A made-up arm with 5 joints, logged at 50 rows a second.
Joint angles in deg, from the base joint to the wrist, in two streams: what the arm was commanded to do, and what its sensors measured. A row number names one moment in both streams.
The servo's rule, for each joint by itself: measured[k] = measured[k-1] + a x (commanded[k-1-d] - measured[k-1]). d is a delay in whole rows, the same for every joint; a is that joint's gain. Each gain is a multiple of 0.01, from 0.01 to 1. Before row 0 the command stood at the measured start. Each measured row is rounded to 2 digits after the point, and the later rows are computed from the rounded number. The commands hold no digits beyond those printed.
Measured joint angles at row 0:
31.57 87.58 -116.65 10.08 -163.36
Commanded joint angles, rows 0 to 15:
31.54 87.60 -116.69 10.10 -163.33
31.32 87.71 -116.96 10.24 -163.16
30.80 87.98 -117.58 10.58 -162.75
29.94 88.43 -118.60 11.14 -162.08
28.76 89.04 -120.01 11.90 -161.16
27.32 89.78 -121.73 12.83 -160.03
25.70 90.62 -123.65 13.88 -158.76
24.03 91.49 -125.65 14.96 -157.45
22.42 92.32 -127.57 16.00 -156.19
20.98 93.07 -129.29 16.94 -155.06
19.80 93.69 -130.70 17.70 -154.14
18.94 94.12 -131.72 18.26 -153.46
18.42 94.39 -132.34 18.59 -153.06
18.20 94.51 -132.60 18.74 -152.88
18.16 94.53 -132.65 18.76 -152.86
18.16 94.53 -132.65 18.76 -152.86
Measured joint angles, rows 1 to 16:
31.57 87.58 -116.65 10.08 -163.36
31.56 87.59 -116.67 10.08 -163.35
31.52 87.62 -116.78 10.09 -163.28
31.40 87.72 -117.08 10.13 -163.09
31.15 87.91 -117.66 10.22 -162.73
30.74 88.22 -118.55 10.37 -162.16
30.16 88.64 -119.76 10.59 -161.39
29.40 89.17 -121.24 10.89 -160.44
28.49 89.80 -122.92 11.26 -159.36
27.46 90.48 -124.69 11.69 -158.22
26.36 91.18 -126.44 12.16 -157.08
25.24 91.86 -128.06 12.66 -156.02
24.17 92.47 -129.45 13.16 -155.10
23.19 92.99 -130.55 13.65 -154.37
22.34 93.40 -131.33 14.11 -153.83
21.63 93.71 -131.83 14.53 -153.48
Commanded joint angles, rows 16 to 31:
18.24 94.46 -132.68 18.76 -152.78
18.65 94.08 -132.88 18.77 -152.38
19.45 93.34 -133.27 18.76 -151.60
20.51 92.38 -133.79 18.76 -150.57
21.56 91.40 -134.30 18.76 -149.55
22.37 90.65 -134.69 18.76 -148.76
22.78 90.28 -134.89 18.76 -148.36
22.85 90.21 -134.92 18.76 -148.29
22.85 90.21 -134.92 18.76 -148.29
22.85 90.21 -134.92 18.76 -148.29
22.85 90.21 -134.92 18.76 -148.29
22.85 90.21 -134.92 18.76 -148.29
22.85 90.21 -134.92 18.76 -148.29
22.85 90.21 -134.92 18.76 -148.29
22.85 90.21 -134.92 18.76 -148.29
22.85 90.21 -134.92 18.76 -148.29
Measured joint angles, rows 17 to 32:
21.04 93.93 -132.14 14.91 -153.26
20.56 94.07 -132.35 15.26 -153.09
20.24 94.07 -132.55 15.58 -152.83
20.11 93.87 -132.82 15.87 -152.39
20.18 93.47 -133.19 16.13 -151.73
20.41 92.91 -133.61 16.37 -150.95
20.74 92.30 -134.02 16.59 -150.16
21.09 91.75 -134.35 16.79 -149.51
21.39 91.33 -134.57 16.97 -149.07
21.64 91.03 -134.70 17.13 -148.79
21.85 90.81 -134.78 17.28 -148.61
22.02 90.65 -134.83 17.41 -148.49
22.16 90.53 -134.86 17.53 -148.42
22.28 90.44 -134.88 17.64 -148.37
22.38 90.38 -134.90 17.74 -148.34
22.46 90.33 -134.91 17.83 -148.32

